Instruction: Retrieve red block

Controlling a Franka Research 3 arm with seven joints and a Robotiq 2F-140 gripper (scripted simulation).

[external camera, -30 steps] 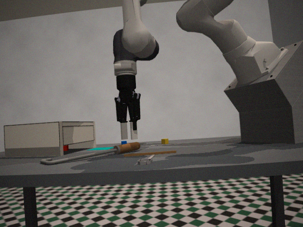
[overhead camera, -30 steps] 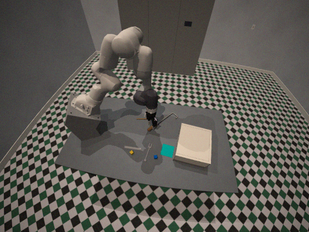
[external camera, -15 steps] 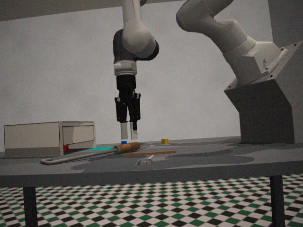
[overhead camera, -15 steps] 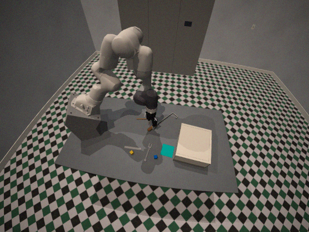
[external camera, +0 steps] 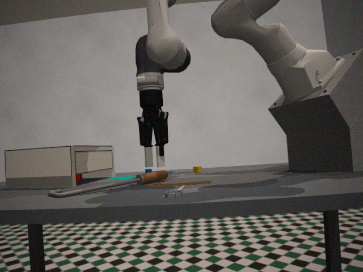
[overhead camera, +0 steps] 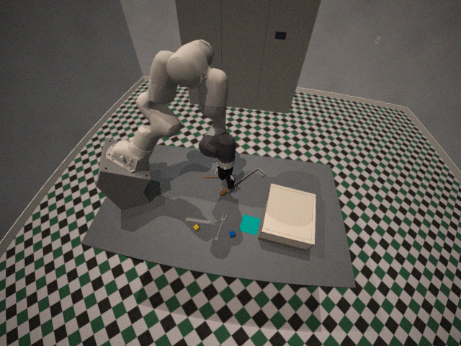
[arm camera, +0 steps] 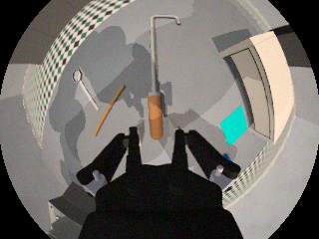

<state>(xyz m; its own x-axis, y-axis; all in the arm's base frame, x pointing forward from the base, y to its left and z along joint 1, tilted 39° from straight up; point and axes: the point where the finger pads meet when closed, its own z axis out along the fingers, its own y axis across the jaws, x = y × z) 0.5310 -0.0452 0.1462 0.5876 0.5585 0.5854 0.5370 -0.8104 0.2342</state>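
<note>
The thin wooden rod lies 7 cm behind my hand, 12 cm to the left of it and 8 cm below it. From my hand the other things lie so: grey forked tool (2 cm behind, 24 cm to the right, 8 cm below); grey stick (16 cm behind, 20 cm to the right, 8 cm below); hook tool (13 cm ahead, 7 cm to the left, 7 cm below).
</note>
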